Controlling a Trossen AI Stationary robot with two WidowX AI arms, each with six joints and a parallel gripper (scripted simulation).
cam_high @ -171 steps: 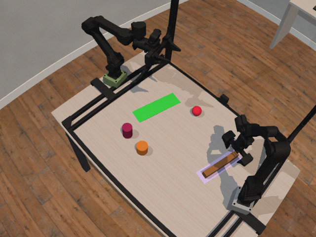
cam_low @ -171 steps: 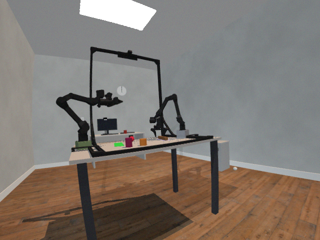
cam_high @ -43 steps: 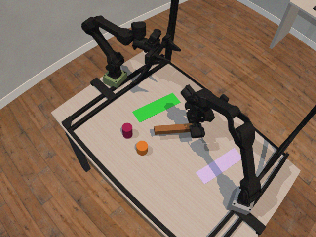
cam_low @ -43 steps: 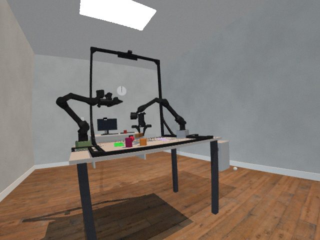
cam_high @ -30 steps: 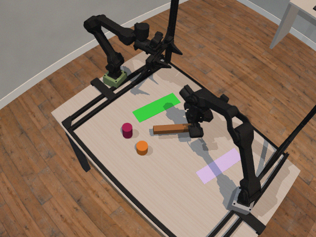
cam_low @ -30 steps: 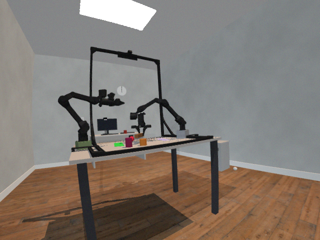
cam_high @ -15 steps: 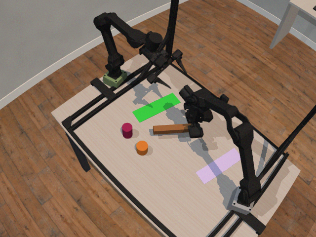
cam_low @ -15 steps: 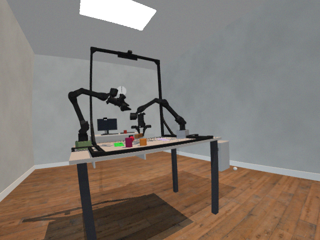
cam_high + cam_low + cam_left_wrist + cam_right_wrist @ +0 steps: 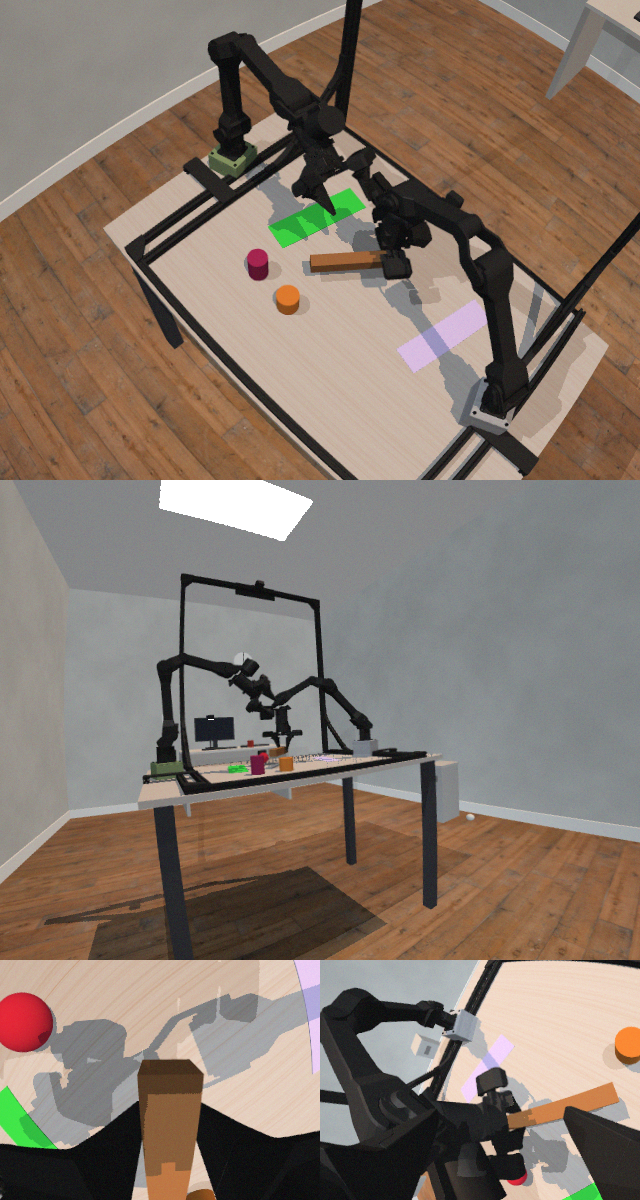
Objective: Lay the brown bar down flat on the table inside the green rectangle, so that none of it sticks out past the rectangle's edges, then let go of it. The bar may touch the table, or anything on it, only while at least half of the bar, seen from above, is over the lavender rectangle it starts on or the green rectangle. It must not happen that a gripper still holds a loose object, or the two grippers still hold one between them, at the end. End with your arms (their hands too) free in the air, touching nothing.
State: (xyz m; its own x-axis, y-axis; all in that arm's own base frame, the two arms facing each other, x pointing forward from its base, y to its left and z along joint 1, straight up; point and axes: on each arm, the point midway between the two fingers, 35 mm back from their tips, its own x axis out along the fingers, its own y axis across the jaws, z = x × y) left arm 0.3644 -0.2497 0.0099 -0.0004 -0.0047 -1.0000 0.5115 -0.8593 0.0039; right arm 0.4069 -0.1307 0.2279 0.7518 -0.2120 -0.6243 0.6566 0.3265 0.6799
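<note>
Now: the brown bar 220 mm below my right hand, 50 mm to the left of it and 20 mm behind it. From my right hand the other things lie so: green rectangle: 290 mm below, 140 mm to the right, 70 mm behind; then maroon cylinder: 250 mm below, 160 mm ahead, 100 mm to the right; then orange cylinder: 260 mm below, 160 mm ahead, 10 mm to the left.
The brown bar is 60 mm ahead of my left hand, 40 mm to the right of it and 30 mm below it. Round my left hand: lavender rectangle 230 mm to the left, 90 mm below; then red ball 120 mm behind, 70 mm to the right, 70 mm below; then green rectangle 10 mm ahead, 230 mm to the right, 90 mm below.
</note>
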